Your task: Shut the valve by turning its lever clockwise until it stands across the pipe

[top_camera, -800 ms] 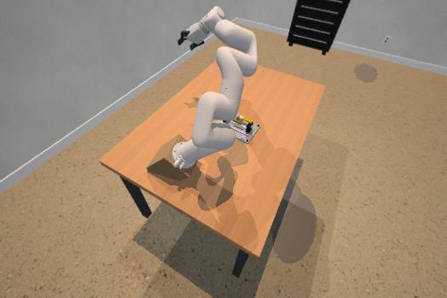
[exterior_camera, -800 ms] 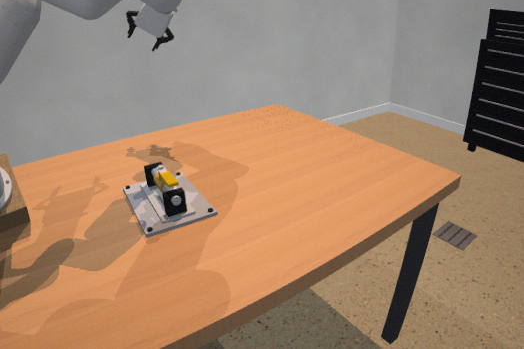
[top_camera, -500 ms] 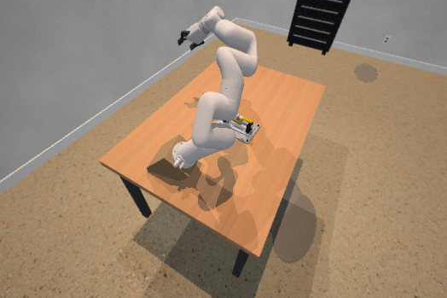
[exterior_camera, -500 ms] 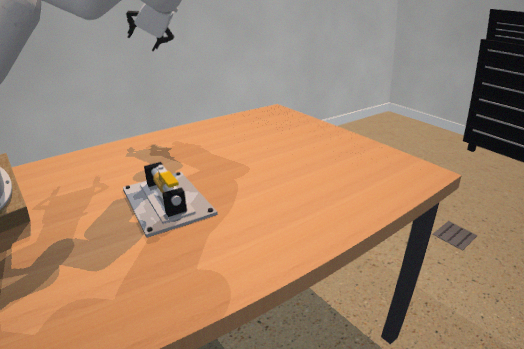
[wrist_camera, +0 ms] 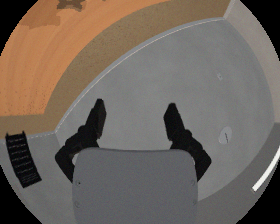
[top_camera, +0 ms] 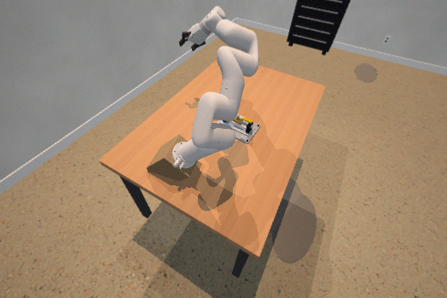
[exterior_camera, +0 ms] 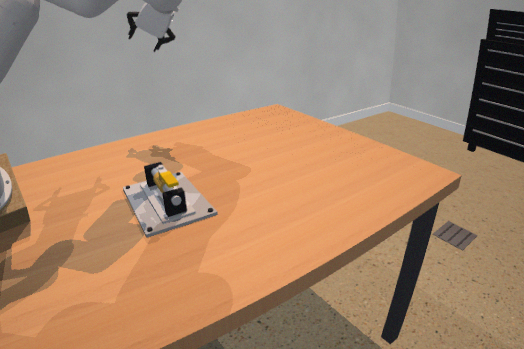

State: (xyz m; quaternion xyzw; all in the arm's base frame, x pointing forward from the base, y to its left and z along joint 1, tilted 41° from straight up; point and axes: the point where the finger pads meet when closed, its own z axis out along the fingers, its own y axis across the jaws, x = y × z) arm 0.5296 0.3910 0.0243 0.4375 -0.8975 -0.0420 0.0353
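The plate lies 160 mm behind my hand, 400 mm to the right of it and 340 mm below it.
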